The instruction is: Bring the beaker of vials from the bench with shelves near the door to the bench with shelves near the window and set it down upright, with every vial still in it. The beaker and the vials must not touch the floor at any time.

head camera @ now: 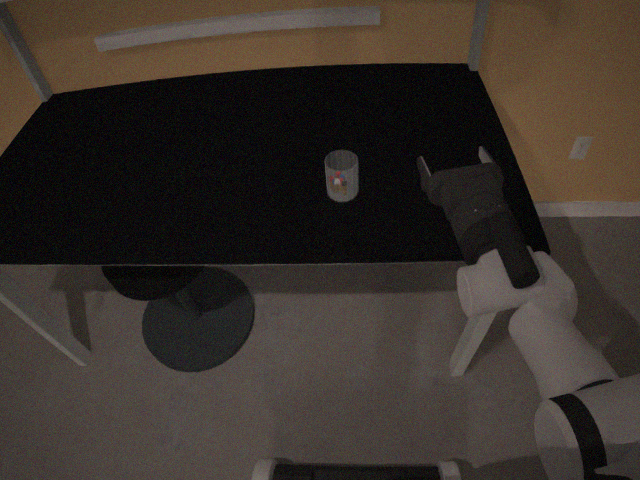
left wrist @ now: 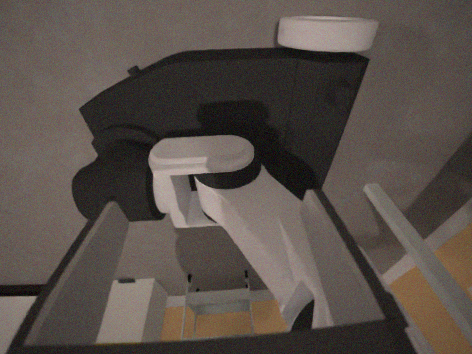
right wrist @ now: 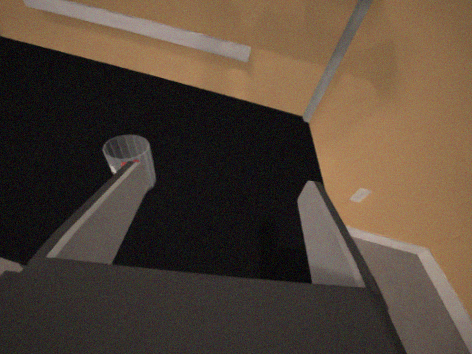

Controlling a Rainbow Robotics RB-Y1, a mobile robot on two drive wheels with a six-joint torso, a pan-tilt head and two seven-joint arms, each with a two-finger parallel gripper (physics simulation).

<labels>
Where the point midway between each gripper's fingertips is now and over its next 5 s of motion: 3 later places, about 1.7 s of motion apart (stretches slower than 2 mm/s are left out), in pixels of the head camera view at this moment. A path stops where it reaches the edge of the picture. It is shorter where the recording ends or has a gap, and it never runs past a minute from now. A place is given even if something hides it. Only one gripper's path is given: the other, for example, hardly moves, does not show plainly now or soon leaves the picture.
My right gripper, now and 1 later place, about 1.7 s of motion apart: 450,155; 496,381
</labels>
